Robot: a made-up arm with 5 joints. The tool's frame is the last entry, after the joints.
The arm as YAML. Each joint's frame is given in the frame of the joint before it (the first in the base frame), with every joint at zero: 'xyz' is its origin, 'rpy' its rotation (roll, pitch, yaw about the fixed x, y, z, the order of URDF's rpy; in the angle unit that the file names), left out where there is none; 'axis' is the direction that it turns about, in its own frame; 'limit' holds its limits. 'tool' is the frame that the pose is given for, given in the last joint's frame.
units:
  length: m
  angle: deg
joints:
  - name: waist
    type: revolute
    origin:
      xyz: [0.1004, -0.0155, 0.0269]
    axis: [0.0, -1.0, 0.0]
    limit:
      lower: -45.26
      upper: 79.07
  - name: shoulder
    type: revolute
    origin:
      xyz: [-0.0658, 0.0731, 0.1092]
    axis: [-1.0, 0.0, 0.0]
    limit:
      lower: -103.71
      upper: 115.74
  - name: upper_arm
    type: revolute
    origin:
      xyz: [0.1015, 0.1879, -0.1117]
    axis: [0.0, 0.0, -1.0]
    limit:
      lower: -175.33
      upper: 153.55
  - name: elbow
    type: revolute
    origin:
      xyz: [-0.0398, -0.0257, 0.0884]
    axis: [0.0, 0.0, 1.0]
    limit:
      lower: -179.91
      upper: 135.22
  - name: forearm
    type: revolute
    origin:
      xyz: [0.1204, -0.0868, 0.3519]
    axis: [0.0, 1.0, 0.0]
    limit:
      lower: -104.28
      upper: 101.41
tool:
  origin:
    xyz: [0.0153, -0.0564, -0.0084]
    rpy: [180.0, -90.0, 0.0]
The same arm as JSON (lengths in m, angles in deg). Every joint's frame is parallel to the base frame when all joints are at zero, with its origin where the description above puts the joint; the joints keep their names.
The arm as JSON. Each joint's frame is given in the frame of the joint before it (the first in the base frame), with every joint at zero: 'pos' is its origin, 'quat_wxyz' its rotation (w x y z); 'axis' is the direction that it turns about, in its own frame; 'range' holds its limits. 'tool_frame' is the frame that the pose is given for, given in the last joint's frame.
{"length_unit": "m", "angle_unit": "deg", "joints": [{"joint": "waist", "pos": [0.1004, -0.0155, 0.0269], "quat_wxyz": [1.0, 0.0, 0.0, 0.0], "axis": "-y", "range": [-45.26, 79.07]}, {"joint": "shoulder", "pos": [-0.0658, 0.0731, 0.1092], "quat_wxyz": [1.0, 0.0, 0.0, 0.0], "axis": "-x", "range": [-103.71, 115.74]}, {"joint": "upper_arm", "pos": [0.1015, 0.1879, -0.1117], "quat_wxyz": [1.0, 0.0, 0.0, 0.0], "axis": "-z", "range": [-175.33, 153.55]}, {"joint": "elbow", "pos": [-0.0398, -0.0257, 0.0884], "quat_wxyz": [1.0, 0.0, 0.0, 0.0], "axis": "+z", "range": [-179.91, 135.22]}, {"joint": "forearm", "pos": [0.1204, -0.0868, 0.3519], "quat_wxyz": [1.0, 0.0, 0.0, 0.0], "axis": "+y", "range": [-104.28, 101.41]}], "tool_frame": {"pos": [0.0153, -0.0564, -0.0084], "quat_wxyz": [0.0, 0.707107, 0.0, 0.707107]}}
